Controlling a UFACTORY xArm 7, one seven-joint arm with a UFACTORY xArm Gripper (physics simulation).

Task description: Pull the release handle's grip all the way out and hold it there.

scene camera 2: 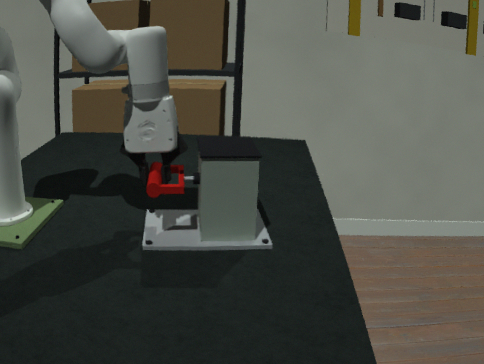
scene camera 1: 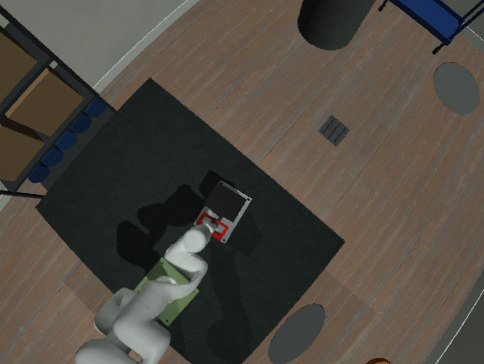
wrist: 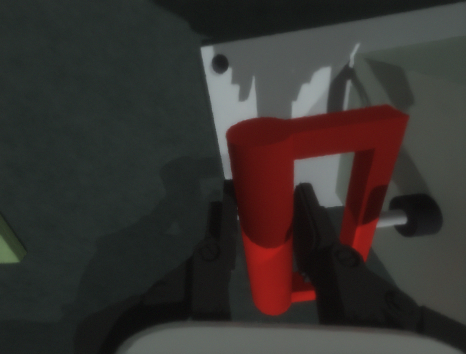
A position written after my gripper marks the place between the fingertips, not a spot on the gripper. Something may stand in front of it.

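There is a base plate [wrist: 307, 72] that I can see, and my own gripper [scene camera 2: 156, 184] is visible to me as well.
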